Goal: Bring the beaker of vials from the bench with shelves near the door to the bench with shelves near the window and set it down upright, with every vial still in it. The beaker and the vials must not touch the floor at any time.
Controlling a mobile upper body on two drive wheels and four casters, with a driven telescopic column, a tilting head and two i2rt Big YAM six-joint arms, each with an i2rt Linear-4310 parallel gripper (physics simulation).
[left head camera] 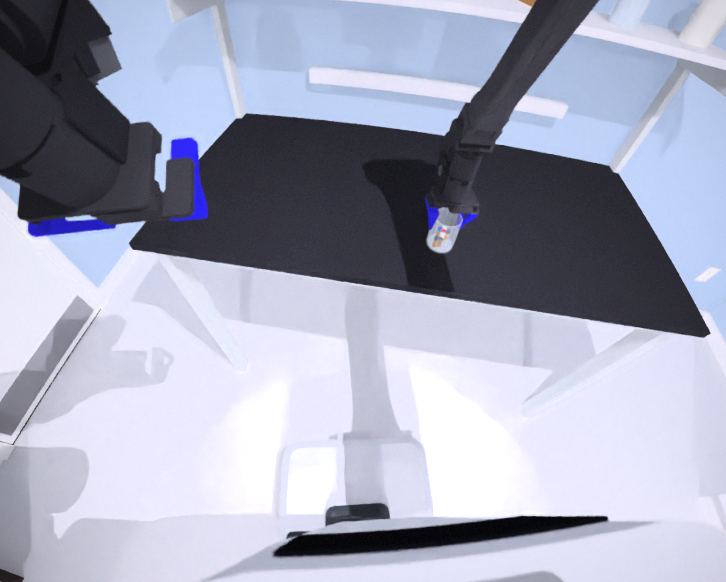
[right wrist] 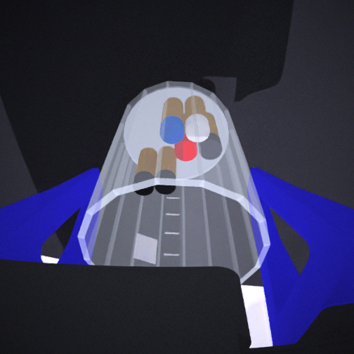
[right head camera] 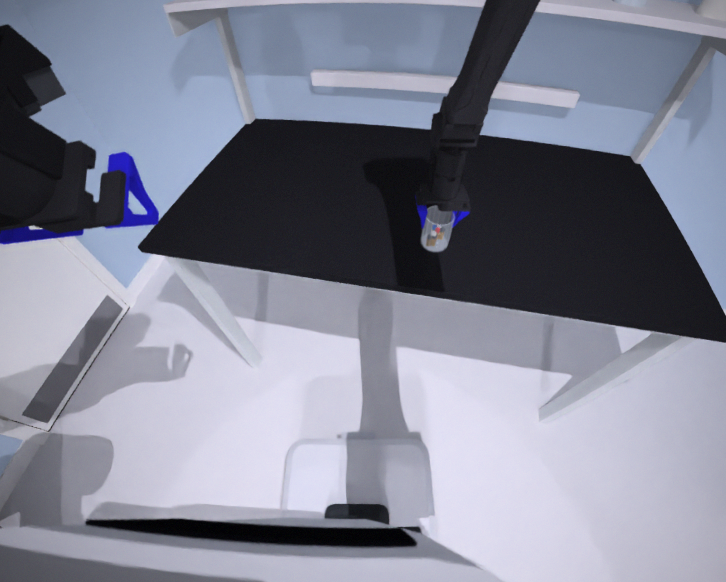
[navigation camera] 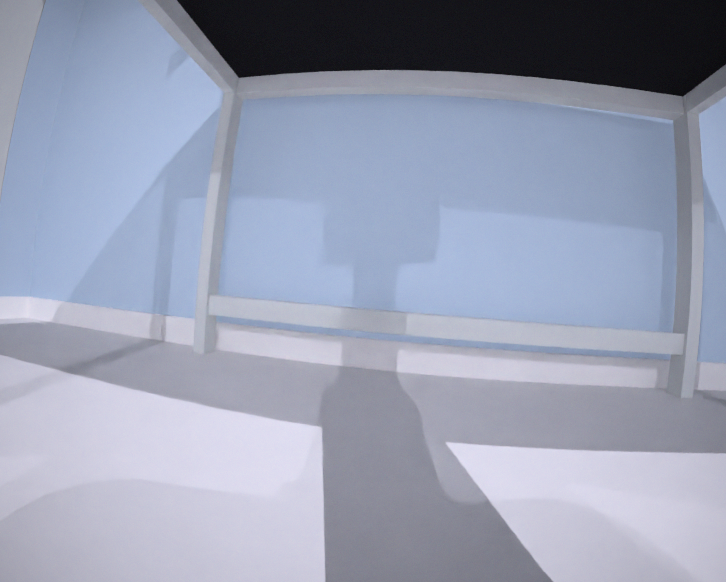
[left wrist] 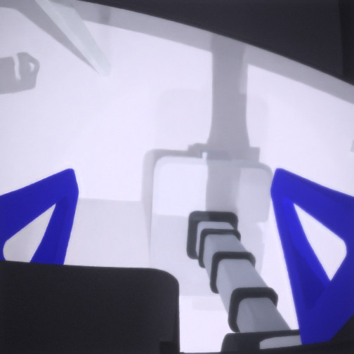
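The clear glass beaker (left head camera: 433,241) (right head camera: 427,241) (right wrist: 197,215) stands upright at the black top of the bench (left head camera: 303,200) (right head camera: 303,206). Several vials (left head camera: 442,232) (right head camera: 436,232) (right wrist: 172,129) with brown bodies and blue, white, red, grey and black caps are inside it. My right gripper (left head camera: 449,219) (right head camera: 441,217) (right wrist: 174,178) is shut on the beaker, with one blue finger against each side of the wall. My left gripper (left head camera: 142,219) (right head camera: 96,225) (left wrist: 174,179) is open and empty, left of the bench. Whether the beaker's base touches the top is hard to tell.
A white shelf (left head camera: 424,7) (right head camera: 363,3) runs above the bench's back, on white posts. A white rail (left head camera: 387,83) (right head camera: 381,80) is on the blue wall. The bench's pale legs (left head camera: 203,315) (right head camera: 218,315) and crossbar (navigation camera: 484,330) stand in front of the robot. A white panel (left head camera: 36,291) is at the left.
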